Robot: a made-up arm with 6 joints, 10 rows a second.
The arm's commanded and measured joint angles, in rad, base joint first. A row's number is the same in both.
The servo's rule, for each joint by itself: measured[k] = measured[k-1] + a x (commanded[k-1-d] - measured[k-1]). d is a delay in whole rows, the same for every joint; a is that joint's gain. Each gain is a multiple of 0.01, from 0.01 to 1. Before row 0 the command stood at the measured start. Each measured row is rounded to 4 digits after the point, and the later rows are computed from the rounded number. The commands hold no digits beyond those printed.
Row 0, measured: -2.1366 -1.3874 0.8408 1.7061 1.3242 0.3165
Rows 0 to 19, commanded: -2.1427 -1.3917 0.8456 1.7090 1.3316 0.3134; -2.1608 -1.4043 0.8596 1.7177 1.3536 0.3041; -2.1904 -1.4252 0.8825 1.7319 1.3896 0.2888; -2.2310 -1.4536 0.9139 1.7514 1.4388 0.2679; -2.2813 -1.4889 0.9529 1.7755 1.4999 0.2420; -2.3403 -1.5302 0.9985 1.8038 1.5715 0.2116; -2.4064 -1.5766 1.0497 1.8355 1.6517 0.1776; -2.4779 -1.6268 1.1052 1.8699 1.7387 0.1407; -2.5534 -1.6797 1.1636 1.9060 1.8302 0.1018; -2.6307 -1.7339 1.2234 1.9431 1.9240 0.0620; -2.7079 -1.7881 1.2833 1.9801 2.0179 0.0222; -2.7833 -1.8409 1.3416 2.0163 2.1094 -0.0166; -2.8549 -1.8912 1.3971 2.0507 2.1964 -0.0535; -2.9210 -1.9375 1.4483 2.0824 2.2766 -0.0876; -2.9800 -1.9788 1.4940 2.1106 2.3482 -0.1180; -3.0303 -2.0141 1.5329 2.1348 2.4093 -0.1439; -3.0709 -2.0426 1.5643 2.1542 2.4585 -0.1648; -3.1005 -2.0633 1.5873 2.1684 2.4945 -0.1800; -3.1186 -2.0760 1.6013 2.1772 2.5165 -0.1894; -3.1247 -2.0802 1.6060 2.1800 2.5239 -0.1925
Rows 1 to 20, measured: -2.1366 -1.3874 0.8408 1.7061 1.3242 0.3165; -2.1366 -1.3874 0.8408 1.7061 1.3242 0.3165; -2.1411 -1.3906 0.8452 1.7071 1.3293 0.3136; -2.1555 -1.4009 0.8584 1.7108 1.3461 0.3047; -2.1810 -1.4191 0.8806 1.7182 1.3761 0.2898; -2.2175 -1.4450 0.9112 1.7298 1.4194 0.2692; -2.2641 -1.4779 0.9496 1.7458 1.4749 0.2436; -2.3197 -1.5171 0.9946 1.7661 1.5416 0.2135; -2.3830 -1.5617 1.0453 1.7904 1.6176 0.1798; -2.4523 -1.6105 1.1004 1.8182 1.7012 0.1430; -2.5261 -1.6624 1.1585 1.8489 1.7902 0.1043; -2.6025 -1.7160 1.2182 1.8819 1.8825 0.0645; -2.6794 -1.7701 1.2781 1.9163 1.9759 0.0247; -2.7552 -1.8232 1.3365 1.9513 2.0680 -0.0141; -2.8280 -1.8742 1.3923 1.9861 2.1566 -0.0511; -2.8959 -1.9217 1.4438 2.0198 2.2394 -0.0854; -2.9573 -1.9645 1.4900 2.0516 2.3145 -0.1160; -3.0106 -2.0017 1.5295 2.0807 2.3799 -0.1422; -3.0546 -2.0324 1.5615 2.1064 2.4341 -0.1634; -3.0881 -2.0556 1.5852 2.1281 2.4758 -0.1790
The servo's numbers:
d 2
a 0.73 0.75 0.92 0.35 0.69 0.94

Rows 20 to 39, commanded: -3.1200 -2.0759 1.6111 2.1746 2.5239 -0.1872; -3.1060 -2.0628 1.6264 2.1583 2.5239 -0.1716; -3.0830 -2.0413 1.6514 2.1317 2.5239 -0.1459; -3.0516 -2.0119 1.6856 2.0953 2.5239 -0.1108; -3.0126 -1.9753 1.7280 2.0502 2.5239 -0.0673; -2.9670 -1.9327 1.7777 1.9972 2.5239 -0.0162; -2.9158 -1.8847 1.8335 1.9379 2.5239 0.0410; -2.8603 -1.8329 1.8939 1.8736 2.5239 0.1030; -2.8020 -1.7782 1.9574 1.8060 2.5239 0.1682; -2.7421 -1.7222 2.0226 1.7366 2.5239 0.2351; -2.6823 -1.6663 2.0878 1.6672 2.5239 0.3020; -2.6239 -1.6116 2.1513 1.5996 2.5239 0.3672; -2.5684 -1.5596 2.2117 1.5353 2.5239 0.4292; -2.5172 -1.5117 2.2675 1.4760 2.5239 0.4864; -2.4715 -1.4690 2.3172 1.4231 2.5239 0.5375; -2.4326 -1.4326 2.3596 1.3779 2.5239 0.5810; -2.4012 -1.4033 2.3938 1.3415 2.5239 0.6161; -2.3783 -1.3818 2.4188 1.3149 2.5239 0.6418; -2.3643 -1.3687 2.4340 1.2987 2.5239 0.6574; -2.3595 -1.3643 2.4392 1.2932 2.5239 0.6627
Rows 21 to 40, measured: -3.1104 -2.0709 1.6000 2.1453 2.5039 -0.1888; -3.1208 -2.0779 1.6055 2.1574 2.5177 -0.1923; -3.1202 -2.0764 1.6107 2.1634 2.5220 -0.1875; -3.1098 -2.0662 1.6251 2.1616 2.5233 -0.1726; -3.0902 -2.0475 1.6493 2.1511 2.5237 -0.1475; -3.0620 -2.0208 1.6827 2.1316 2.5238 -0.1130; -3.0259 -1.9867 1.7244 2.1031 2.5239 -0.0700; -2.9829 -1.9462 1.7734 2.0660 2.5239 -0.0194; -2.9339 -1.9001 1.8287 2.0212 2.5239 0.0374; -2.8802 -1.8497 1.8887 1.9695 2.5239 0.0991; -2.8231 -1.7961 1.9519 1.9123 2.5239 0.1641; -2.7640 -1.7407 2.0169 1.8508 2.5239 0.2308; -2.7044 -1.6849 2.0821 1.7865 2.5239 0.2977; -2.6456 -1.6299 2.1458 1.7211 2.5239 0.3630; -2.5892 -1.5772 2.2064 1.6561 2.5239 0.4252; -2.5366 -1.5281 2.2626 1.5931 2.5239 0.4827; -2.4891 -1.4838 2.3128 1.5336 2.5239 0.5342; -2.4479 -1.4454 2.3559 1.4791 2.5239 0.5782; -2.4138 -1.4138 2.3908 1.4309 2.5239 0.6138; -2.3879 -1.3898 2.4166 1.3903 2.5239 0.6401
